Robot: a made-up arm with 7 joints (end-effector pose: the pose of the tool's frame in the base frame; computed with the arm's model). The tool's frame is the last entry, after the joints. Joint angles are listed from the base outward.
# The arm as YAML. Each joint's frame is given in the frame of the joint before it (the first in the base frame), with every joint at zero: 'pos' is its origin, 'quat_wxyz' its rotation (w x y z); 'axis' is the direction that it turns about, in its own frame. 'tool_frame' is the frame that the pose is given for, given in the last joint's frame.
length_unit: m
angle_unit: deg
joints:
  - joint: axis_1
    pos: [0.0, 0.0, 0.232]
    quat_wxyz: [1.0, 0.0, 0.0, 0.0]
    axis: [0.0, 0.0, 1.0]
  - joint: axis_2
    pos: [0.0, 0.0, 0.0]
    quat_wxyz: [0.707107, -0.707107, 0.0, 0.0]
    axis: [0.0, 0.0, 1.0]
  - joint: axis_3
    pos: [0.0, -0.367, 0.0]
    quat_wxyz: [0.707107, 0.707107, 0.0, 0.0]
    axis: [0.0, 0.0, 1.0]
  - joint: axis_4
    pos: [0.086, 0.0, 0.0]
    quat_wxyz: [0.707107, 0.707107, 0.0, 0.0]
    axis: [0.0, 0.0, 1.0]
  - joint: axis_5
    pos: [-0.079, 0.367, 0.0]
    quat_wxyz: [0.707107, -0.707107, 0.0, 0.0]
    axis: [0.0, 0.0, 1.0]
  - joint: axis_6
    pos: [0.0, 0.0, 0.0]
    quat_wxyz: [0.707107, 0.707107, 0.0, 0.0]
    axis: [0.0, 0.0, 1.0]
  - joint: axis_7
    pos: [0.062, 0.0, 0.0]
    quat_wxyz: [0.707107, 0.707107, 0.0, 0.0]
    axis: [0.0, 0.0, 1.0]
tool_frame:
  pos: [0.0, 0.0, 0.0]
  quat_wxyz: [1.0, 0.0, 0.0, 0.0]
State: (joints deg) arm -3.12 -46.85 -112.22 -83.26 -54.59 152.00 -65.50
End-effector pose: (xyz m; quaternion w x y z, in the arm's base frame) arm -0.4980 -0.4221 0.4915 0.4278 0.8446 -0.3134 -0.0740
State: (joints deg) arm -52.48 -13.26 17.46 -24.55 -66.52 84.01 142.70
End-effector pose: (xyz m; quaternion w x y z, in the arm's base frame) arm 0.0427 0.0309 1.0426 0.1511 0.3395 0.6671 -0.6457
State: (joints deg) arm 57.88 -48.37 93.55 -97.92 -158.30 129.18 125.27
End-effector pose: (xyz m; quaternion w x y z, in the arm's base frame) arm -0.5804 0.0179 0.4318 0.5827 0.2871 -0.3455 -0.6772
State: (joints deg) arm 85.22 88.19 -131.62 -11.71 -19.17 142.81 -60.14
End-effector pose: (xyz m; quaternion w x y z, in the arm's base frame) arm 0.1099 0.7812 0.2747 0.8697 -0.2485 0.3382 0.2597
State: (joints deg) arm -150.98 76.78 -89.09 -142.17 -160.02 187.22 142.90
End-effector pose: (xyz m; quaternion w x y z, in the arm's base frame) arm -0.2437 0.2338 0.2286 0.2101 0.1225 0.7796 0.5772
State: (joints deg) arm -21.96 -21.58 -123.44 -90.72 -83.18 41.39 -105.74
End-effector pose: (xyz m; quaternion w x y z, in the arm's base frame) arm -0.5619 -0.1913 0.5223 0.6417 -0.6349 0.3919 0.1774
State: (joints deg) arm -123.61 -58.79 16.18 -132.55 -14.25 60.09 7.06
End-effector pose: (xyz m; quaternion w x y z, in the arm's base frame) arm 0.0308 -0.1564 0.6477 0.0389 0.4114 -0.8732 -0.2583
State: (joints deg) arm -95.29 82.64 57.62 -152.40 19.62 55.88 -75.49
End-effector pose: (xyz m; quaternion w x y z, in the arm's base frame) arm 0.2725 -0.0637 0.0737 0.9356 -0.0292 -0.3486 0.0481
